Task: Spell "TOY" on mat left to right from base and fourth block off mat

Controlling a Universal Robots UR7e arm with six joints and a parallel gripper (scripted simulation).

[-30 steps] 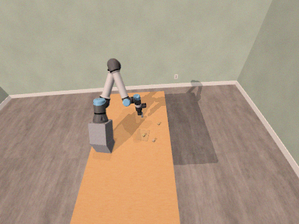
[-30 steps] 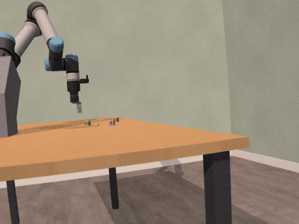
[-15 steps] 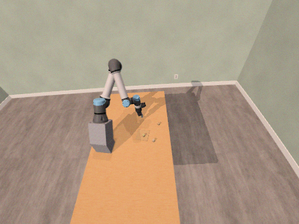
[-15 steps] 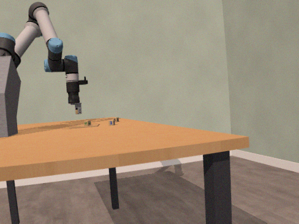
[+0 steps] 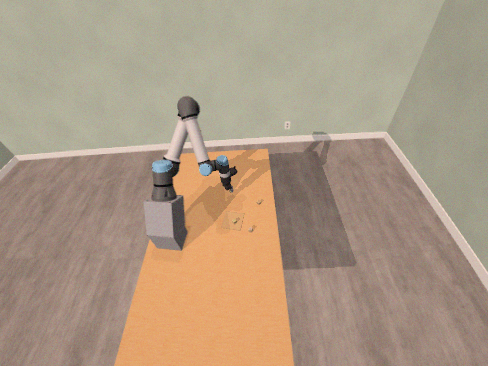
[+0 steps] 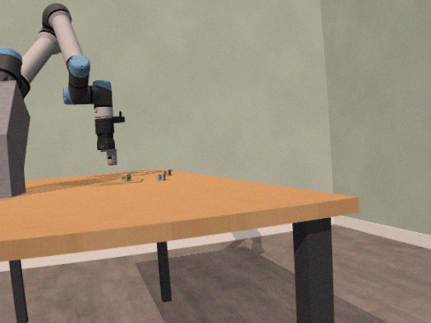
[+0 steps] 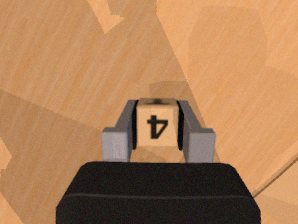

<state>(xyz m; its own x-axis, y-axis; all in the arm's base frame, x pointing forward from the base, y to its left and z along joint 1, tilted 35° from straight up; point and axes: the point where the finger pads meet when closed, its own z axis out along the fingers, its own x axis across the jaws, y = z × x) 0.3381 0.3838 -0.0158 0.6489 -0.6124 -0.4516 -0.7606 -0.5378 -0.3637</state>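
My hand is 10 mm above the T block. The rest, counted from my hand: O block (70 mm ahead, 240 mm to the right, 60 mm below); Y block (190 mm ahead, 290 mm to the right, 60 mm below); tan mat (50 mm ahead, 230 mm to the right, 70 mm below).
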